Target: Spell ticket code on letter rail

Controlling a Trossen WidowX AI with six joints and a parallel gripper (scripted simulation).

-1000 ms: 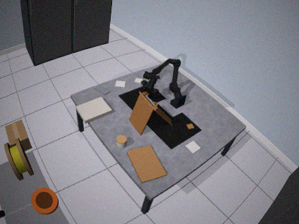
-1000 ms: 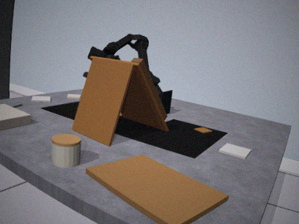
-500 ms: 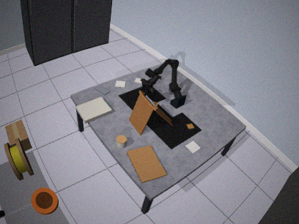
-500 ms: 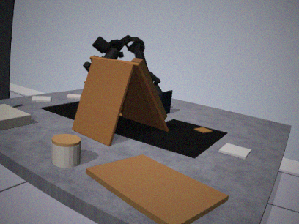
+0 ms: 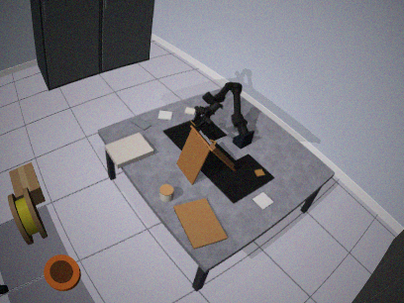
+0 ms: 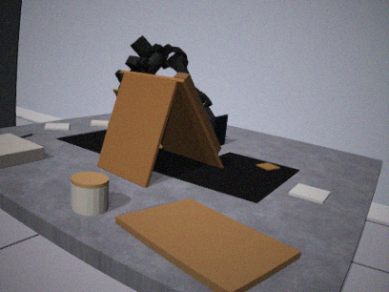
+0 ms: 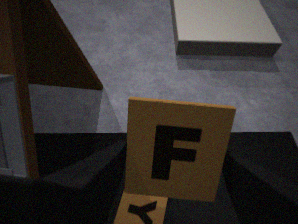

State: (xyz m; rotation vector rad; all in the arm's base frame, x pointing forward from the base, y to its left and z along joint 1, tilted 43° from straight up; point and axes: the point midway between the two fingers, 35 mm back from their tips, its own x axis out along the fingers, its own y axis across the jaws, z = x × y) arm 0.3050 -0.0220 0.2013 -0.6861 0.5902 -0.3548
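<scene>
The white ticket is 4 cm behind my gripper tip, 21 cm to the left of it and 8 cm below it. Also, from my gripper tip: grey card 19 cm ahead, 38 cm to the right, 17 cm below; then cream card 23 cm behind, 33 cm to the right, 17 cm below; then black mat 13 cm behind, 16 cm to the left, 17 cm below.
</scene>
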